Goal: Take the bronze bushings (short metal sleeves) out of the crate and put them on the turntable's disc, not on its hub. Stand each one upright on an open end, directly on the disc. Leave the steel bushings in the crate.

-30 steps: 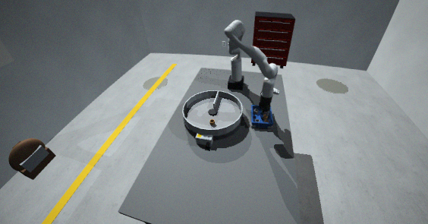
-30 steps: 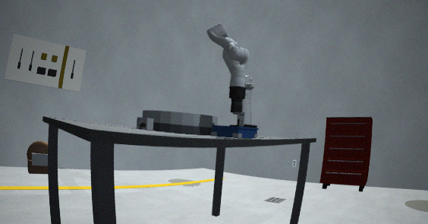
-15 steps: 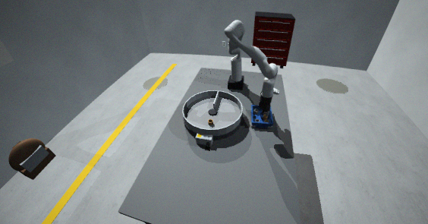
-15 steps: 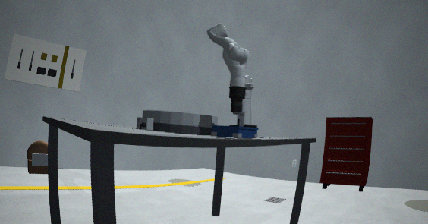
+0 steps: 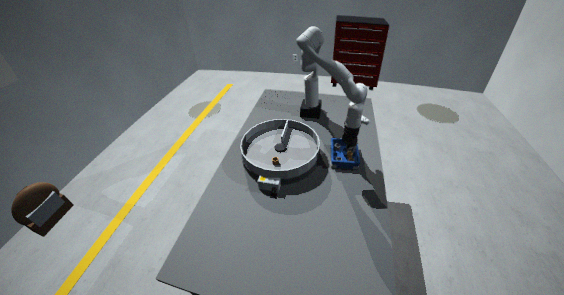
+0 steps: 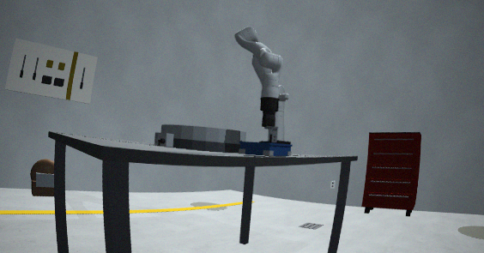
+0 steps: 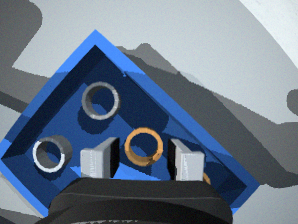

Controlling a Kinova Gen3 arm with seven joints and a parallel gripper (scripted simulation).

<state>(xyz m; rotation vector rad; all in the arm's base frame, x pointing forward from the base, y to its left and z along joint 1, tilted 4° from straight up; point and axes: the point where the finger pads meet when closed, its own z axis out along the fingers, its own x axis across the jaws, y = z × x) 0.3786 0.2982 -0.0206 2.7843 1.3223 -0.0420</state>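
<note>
The blue crate is 5 cm below my hand and 3 cm to the right of it. The rest, counted from my hand: turntable 37 cm to the right, 9 cm ahead, 2 cm below.
</note>
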